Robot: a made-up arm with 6 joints.
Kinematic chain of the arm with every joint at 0, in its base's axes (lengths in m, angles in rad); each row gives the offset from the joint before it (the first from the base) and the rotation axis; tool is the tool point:
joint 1: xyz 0 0 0.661 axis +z
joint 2: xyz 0.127 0 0 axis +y
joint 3: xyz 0 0 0.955 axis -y
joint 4: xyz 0 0 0.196 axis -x
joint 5: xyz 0.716 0 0 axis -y
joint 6: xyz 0.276 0 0 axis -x
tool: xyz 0 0 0
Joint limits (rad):
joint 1: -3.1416..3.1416
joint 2: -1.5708..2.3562
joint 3: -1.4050..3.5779
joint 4: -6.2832..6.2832
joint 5: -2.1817..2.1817
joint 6: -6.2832..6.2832
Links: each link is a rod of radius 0.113 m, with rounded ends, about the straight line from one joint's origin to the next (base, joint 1, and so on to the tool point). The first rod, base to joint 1, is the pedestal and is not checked.
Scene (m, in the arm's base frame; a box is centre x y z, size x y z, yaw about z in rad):
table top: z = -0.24
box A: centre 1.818 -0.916 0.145 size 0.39 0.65 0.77 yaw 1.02
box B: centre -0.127 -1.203 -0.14 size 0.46 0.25 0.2 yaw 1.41
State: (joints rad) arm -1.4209 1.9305 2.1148 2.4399 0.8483 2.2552
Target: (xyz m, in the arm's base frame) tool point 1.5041 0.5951 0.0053
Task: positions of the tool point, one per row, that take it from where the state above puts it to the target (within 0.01 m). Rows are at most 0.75 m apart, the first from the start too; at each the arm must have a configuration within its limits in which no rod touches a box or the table.
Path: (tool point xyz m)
1: 0.4593 -1.7246 0.9678
2: 0.4629 -1.4823 1.3255
3: 0.4259 -1.1721 1.5721
4: 0.3548 -0.8417 1.6963
5: 0.2632 -0.5357 1.7043
6: 0.6519 -0.7162 1.6005
7: 1.1216 -0.6731 1.3518
8: 1.5127 -0.3734 0.9749
9: 1.6679 0.1052 0.5081
10: 1.5041 0.5951 0.0053

